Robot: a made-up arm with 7 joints. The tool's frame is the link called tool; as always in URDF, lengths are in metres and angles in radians.
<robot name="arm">
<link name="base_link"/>
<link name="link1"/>
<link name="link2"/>
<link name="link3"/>
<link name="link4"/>
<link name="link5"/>
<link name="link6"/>
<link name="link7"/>
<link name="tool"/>
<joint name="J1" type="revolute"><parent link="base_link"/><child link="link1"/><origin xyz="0.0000 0.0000 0.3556" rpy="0.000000 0.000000 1.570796"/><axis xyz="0 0 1"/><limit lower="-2.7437" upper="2.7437"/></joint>
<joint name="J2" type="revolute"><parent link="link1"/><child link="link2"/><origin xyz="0.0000 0.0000 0.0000" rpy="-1.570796 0.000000 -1.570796"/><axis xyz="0 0 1"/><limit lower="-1.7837" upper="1.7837"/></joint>
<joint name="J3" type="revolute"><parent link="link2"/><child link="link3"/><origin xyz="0.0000 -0.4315 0.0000" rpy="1.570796 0.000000 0.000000"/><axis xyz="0 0 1"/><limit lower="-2.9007" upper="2.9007"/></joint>
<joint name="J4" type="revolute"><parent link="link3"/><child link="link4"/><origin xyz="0.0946 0.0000 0.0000" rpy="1.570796 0.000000 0.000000"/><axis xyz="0 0 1"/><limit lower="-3.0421" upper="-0.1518"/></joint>
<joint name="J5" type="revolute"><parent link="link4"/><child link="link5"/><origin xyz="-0.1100 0.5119 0.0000" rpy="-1.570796 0.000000 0.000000"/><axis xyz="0 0 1"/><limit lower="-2.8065" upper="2.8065"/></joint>
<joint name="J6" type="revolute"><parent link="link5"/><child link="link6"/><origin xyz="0.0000 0.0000 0.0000" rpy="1.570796 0.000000 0.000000"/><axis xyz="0 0 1"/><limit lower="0.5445" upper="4.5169"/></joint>
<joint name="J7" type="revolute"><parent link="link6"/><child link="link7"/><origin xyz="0.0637 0.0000 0.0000" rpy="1.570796 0.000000 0.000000"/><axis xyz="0 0 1"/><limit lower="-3.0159" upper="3.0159"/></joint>
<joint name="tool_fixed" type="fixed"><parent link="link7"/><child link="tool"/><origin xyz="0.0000 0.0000 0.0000" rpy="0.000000 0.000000 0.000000"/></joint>
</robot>
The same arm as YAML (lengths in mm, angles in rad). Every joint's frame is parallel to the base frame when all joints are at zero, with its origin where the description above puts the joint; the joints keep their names.
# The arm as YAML. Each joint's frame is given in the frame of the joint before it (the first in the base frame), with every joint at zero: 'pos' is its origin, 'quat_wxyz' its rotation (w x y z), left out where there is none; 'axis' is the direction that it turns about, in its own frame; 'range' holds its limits. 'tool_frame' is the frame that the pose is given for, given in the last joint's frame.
length_unit: mm
angle_unit: rad
joints:
  - joint: J1
    pos: [0.0, 0.0, 355.6]
    axis: [0.0, 0.0, 1.0]
    range: [-2.7437, 2.7437]
  - joint: J2
    pos: [0.0, 0.0, 0.0]
    axis: [0.0, 1.0, 0.0]
    range: [-1.7837, 1.7837]
  - joint: J3
    pos: [0.0, 0.0, 431.5]
    axis: [0.0, 0.0, 1.0]
    range: [-2.9007, 2.9007]
  - joint: J4
    pos: [94.6, 0.0, 0.0]
    axis: [0.0, -1.0, 0.0]
    range: [-3.0421, -0.1518]
  - joint: J5
    pos: [-110.0, 0.0, 511.9]
    axis: [0.0, 0.0, 1.0]
    range: [-2.8065, 2.8065]
  - joint: J6
    pos: [0.0, 0.0, 0.0]
    axis: [0.0, -1.0, 0.0]
    range: [0.5445, 4.5169]
  - joint: J7
    pos: [63.7, 0.0, 0.0]
    axis: [0.0, 0.0, -1.0]
    range: [-3.0159, 3.0159]
tool_frame:
  pos: [0.0, 0.0, 0.0]
  quat_wxyz: [0.0, 1.0, 0.0, 0.0]

